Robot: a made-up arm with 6 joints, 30 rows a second.
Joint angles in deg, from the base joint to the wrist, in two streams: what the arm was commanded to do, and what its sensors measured. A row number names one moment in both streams.
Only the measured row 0 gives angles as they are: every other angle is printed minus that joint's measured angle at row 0.
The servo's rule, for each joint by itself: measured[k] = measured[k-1] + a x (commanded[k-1-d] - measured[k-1]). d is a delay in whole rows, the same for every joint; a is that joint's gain. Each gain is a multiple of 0.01, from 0.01 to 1. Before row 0 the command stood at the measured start. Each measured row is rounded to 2 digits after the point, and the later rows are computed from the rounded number. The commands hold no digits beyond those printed.
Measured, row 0: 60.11, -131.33, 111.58, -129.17, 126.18, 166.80
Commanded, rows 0 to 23: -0.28, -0.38, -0.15, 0.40, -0.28, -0.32; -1.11, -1.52, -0.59, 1.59, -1.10, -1.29; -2.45, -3.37, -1.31, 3.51, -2.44, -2.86; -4.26, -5.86, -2.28, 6.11, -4.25, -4.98; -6.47, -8.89, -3.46, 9.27, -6.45, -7.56; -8.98, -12.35, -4.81, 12.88, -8.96, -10.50; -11.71, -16.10, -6.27, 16.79, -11.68, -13.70; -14.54, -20.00, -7.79, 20.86, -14.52, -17.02; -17.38, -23.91, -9.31, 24.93, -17.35, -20.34; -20.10, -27.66, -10.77, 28.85, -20.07, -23.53; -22.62, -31.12, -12.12, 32.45, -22.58, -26.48; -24.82, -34.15, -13.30, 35.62, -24.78, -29.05; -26.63, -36.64, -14.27, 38.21, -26.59, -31.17; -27.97, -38.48, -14.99, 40.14, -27.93, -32.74; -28.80, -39.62, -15.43, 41.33, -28.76, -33.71; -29.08, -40.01, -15.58, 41.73, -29.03, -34.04; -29.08, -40.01, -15.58, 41.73, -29.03, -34.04; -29.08, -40.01, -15.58, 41.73, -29.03, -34.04; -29.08, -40.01, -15.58, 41.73, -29.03, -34.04; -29.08, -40.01, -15.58, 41.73, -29.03, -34.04; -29.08, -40.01, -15.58, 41.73, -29.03, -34.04; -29.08, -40.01, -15.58, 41.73, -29.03, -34.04; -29.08, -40.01, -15.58, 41.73, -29.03, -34.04; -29.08, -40.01, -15.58, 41.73, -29.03, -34.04
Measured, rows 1 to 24: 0.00, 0.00, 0.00, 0.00, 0.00, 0.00; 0.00, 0.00, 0.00, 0.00, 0.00, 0.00; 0.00, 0.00, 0.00, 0.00, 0.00, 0.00; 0.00, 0.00, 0.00, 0.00, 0.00, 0.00; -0.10, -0.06, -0.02, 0.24, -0.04, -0.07; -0.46, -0.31, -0.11, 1.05, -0.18, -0.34; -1.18, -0.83, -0.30, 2.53, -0.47, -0.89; -2.29, -1.69, -0.62, 4.68, -0.96, -1.79; -3.79, -2.91, -1.07, 7.43, -1.67, -3.06; -5.66, -4.51, -1.67, 10.70, -2.62, -4.70; -7.84, -6.48, -2.41, 14.35, -3.80, -6.68; -10.25, -8.78, -3.27, 18.26, -5.19, -8.95; -12.82, -11.35, -4.24, 22.26, -6.77, -11.46; -15.44, -14.12, -5.28, 26.21, -8.50, -14.12; -18.02, -17.01, -6.37, 29.95, -10.33, -16.84; -20.47, -19.92, -7.48, 33.35, -12.21, -19.53; -22.69, -22.76, -8.57, 36.27, -14.08, -22.09; -24.59, -25.43, -9.60, 38.59, -15.88, -24.43; -26.11, -27.84, -10.53, 40.23, -17.55, -26.47; -27.18, -29.91, -11.34, 41.13, -19.04, -28.14; -27.86, -31.63, -12.02, 41.49, -20.34, -29.44; -28.30, -33.05, -12.59, 41.63, -21.47, -30.45; -28.58, -34.23, -13.07, 41.69, -22.45, -31.24; -28.76, -35.21, -13.47, 41.71, -23.31, -31.86
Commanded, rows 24 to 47: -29.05, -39.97, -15.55, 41.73, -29.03, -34.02; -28.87, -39.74, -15.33, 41.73, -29.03, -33.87; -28.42, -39.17, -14.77, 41.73, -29.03, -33.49; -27.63, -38.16, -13.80, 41.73, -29.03, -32.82; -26.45, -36.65, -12.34, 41.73, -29.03, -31.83; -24.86, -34.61, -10.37, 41.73, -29.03, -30.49; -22.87, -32.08, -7.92, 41.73, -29.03, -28.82; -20.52, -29.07, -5.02, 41.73, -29.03, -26.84; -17.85, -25.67, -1.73, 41.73, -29.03, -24.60; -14.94, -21.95, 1.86, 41.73, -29.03, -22.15; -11.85, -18.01, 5.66, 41.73, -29.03, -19.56; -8.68, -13.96, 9.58, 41.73, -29.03, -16.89; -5.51, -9.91, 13.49, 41.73, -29.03, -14.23; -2.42, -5.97, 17.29, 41.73, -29.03, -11.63; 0.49, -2.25, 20.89, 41.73, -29.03, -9.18; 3.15, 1.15, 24.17, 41.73, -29.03, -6.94; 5.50, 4.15, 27.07, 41.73, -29.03, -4.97; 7.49, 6.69, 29.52, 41.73, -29.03, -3.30; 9.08, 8.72, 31.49, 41.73, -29.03, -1.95; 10.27, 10.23, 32.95, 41.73, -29.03, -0.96; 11.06, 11.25, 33.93, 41.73, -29.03, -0.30; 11.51, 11.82, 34.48, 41.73, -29.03, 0.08; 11.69, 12.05, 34.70, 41.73, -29.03, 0.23; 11.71, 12.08, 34.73, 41.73, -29.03, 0.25
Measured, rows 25 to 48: -28.88, -36.03, -13.81, 41.72, -24.05, -32.34; -28.95, -36.71, -14.09, 41.73, -24.70, -32.71; -29.00, -37.27, -14.33, 41.73, -25.26, -33.00; -29.03, -37.74, -14.53, 41.73, -25.75, -33.23; -29.04, -38.12, -14.69, 41.73, -26.18, -33.40; -28.98, -38.40, -14.79, 41.73, -26.55, -33.50; -28.78, -38.53, -14.79, 41.73, -26.87, -33.50; -28.37, -38.47, -14.63, 41.73, -27.15, -33.35; -27.68, -38.16, -14.26, 41.73, -27.39, -33.02; -26.66, -37.56, -13.64, 41.73, -27.60, -32.46; -25.30, -36.63, -12.72, 41.73, -27.79, -31.66; -23.58, -35.34, -11.49, 41.73, -27.95, -30.60; -21.52, -33.70, -9.93, 41.73, -28.09, -29.28; -19.15, -31.70, -8.04, 41.73, -28.21, -27.71; -16.52, -29.37, -5.85, 41.73, -28.32, -25.92; -13.70, -26.75, -3.38, 41.73, -28.41, -23.93; -10.75, -23.89, -0.68, 41.73, -28.49, -21.80; -7.75, -20.84, 2.20, 41.73, -28.56, -19.56; -4.78, -17.68, 5.19, 41.73, -28.62, -17.28; -1.93, -14.48, 8.23, 41.73, -28.67, -15.01; 0.74, -11.31, 11.24, 41.73, -28.72, -12.80; 3.17, -8.25, 14.16, 41.73, -28.76, -10.71; 5.30, -5.37, 16.93, 41.73, -28.80, -8.78; 7.09, -2.72, 19.49, 41.73, -28.83, -7.06
